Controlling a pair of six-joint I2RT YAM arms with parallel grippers.
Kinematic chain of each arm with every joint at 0, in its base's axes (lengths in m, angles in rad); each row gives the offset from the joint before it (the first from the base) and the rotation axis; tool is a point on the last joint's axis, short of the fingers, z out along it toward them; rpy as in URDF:
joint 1: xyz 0 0 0.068 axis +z
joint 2: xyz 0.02 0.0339 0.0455 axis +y
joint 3: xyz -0.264 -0.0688 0 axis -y
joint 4: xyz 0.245 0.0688 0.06 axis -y
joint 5: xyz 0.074 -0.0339 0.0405 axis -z
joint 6: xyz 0.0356 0 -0.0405 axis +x
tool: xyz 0 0 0 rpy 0 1.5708 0
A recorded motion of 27 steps. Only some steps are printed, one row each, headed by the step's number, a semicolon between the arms.
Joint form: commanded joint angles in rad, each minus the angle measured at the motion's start. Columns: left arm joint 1, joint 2, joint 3, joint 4, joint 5, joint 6; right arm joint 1, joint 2, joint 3, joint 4, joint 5, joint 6.
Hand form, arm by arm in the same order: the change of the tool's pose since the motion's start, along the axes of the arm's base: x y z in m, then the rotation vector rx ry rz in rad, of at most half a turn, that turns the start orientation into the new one. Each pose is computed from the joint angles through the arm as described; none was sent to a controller.
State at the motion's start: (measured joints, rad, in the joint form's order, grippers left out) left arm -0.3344 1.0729 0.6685 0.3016 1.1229 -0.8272; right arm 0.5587 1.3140 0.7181 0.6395 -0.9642 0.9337
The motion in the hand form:
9: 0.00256 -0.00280 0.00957 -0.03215 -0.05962 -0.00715; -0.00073 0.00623 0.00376 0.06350 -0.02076 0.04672
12: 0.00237 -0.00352 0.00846 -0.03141 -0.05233 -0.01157; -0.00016 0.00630 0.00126 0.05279 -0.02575 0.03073
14: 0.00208 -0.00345 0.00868 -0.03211 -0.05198 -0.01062; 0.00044 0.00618 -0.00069 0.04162 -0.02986 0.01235
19: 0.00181 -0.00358 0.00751 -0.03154 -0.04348 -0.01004; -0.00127 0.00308 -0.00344 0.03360 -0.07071 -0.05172
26: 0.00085 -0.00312 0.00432 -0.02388 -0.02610 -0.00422; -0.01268 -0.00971 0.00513 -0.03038 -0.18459 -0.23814
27: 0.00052 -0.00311 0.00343 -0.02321 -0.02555 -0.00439; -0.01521 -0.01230 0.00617 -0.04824 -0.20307 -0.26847
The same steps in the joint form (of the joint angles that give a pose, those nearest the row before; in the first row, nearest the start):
9: -0.0077 0.0135 0.0133 0.0890 0.0001 -0.0244; 0.0181 0.0344 -0.0056 0.1583 -0.0241 0.0805
12: -0.0107 0.0151 0.0110 0.0891 0.0016 -0.0280; 0.0182 0.0344 -0.0078 0.1384 -0.0097 0.0560
14: -0.0109 0.0135 0.0105 0.0896 0.0005 -0.0299; 0.0179 0.0329 -0.0087 0.1156 0.0071 0.0323
19: -0.0119 0.0132 0.0069 0.0896 -0.0010 -0.0353; 0.0166 0.0137 -0.0290 0.1008 0.0674 -0.0244
26: -0.0119 0.0086 -0.0006 0.0713 -0.0066 -0.0328; 0.0165 -0.1076 -0.0467 -0.0713 0.2505 -0.2008
27: -0.0123 0.0078 -0.0040 0.0723 -0.0069 -0.0318; 0.0168 -0.1308 -0.0499 -0.1068 0.2818 -0.2325

